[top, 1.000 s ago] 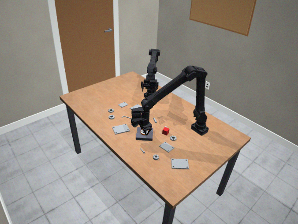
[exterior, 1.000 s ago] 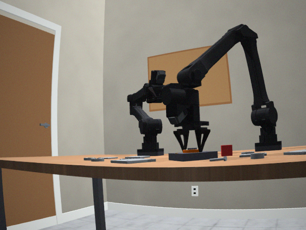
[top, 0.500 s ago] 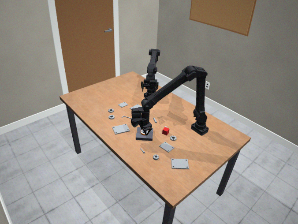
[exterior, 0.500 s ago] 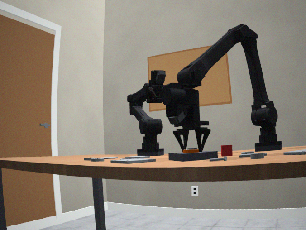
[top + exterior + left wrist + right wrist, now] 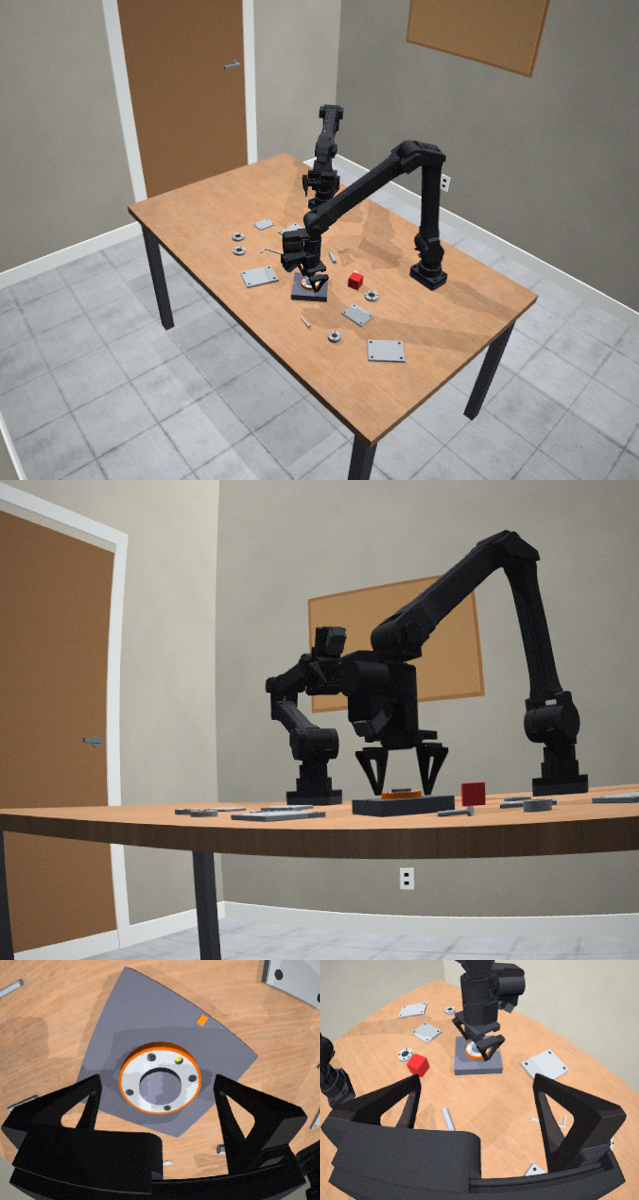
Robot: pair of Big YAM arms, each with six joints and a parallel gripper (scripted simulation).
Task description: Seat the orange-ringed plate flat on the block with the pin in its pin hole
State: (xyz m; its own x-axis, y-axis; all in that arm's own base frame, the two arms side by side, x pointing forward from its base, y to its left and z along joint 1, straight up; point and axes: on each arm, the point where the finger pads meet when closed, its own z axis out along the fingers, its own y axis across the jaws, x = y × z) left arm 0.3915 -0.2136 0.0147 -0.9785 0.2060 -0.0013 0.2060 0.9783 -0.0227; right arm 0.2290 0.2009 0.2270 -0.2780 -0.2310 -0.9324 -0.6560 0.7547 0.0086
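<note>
Now: the dark grey block 2 cm to the right of my left hand, 2 cm below it and 2 cm ahead of it. Round my left hand: red cube (15 cm behind, 8 cm to the left, 2 cm below); bolt (13 cm to the left, 12 cm ahead, 3 cm below).
</note>
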